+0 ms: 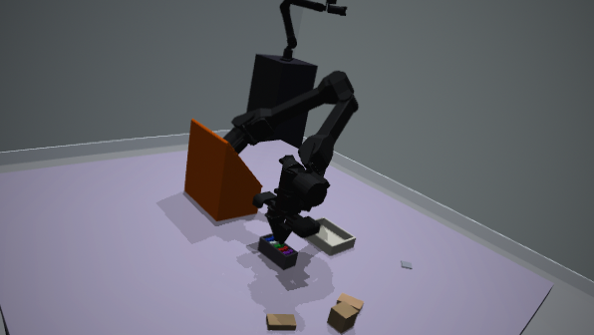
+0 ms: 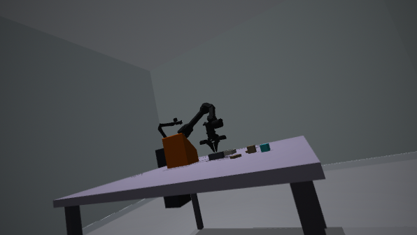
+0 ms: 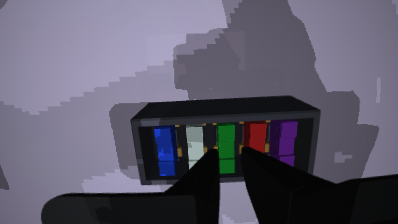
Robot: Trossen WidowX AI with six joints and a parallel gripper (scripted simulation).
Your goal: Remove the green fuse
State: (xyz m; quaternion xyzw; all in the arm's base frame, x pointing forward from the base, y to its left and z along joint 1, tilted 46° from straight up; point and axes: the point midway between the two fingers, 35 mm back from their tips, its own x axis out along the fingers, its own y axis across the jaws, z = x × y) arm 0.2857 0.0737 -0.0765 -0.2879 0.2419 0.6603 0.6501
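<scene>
Now: gripper tip 2 cm above the green fuse. Round my gripper tip: white fuse 2 cm below, 2 cm behind; then red fuse 2 cm below, 2 cm ahead; then purple fuse 3 cm ahead, 2 cm below.
</scene>
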